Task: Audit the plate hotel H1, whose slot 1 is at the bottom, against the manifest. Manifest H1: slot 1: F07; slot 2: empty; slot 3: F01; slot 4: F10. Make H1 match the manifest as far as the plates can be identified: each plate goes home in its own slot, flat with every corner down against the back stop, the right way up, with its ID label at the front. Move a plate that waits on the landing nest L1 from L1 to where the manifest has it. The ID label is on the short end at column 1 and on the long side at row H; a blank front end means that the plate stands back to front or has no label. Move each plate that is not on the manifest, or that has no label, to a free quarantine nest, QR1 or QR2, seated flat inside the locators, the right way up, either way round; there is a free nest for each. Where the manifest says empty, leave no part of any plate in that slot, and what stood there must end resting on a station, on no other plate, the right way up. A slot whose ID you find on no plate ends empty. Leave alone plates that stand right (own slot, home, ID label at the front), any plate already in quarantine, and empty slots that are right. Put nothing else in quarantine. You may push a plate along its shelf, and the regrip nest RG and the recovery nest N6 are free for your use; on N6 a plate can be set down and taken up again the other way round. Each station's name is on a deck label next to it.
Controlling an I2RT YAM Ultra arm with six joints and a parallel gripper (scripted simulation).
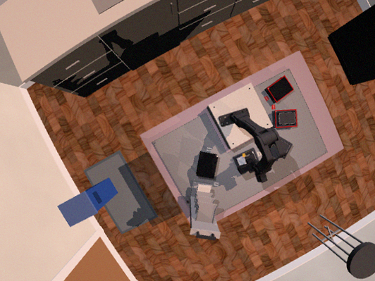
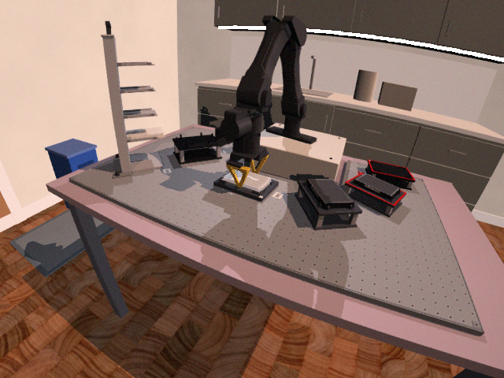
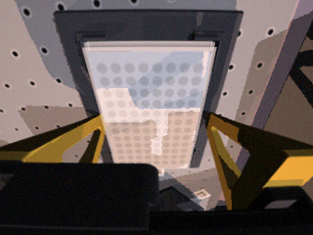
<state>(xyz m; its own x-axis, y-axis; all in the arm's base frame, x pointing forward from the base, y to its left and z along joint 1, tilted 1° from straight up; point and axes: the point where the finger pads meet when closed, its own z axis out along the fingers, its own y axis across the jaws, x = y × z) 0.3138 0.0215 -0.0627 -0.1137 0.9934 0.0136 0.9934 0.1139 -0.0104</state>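
My hand is 10 mm past the N6 label, 110 mm to the right of it and 20 mm above it. The rest, counted from my hand: L1 deck label: 100 mm behind, 170 mm to the left, 20 mm below; H1 deck label: 110 mm ahead, 260 mm to the right, 20 mm below; dark plate: 200 mm behind, 350 mm to the left, 30 mm above.
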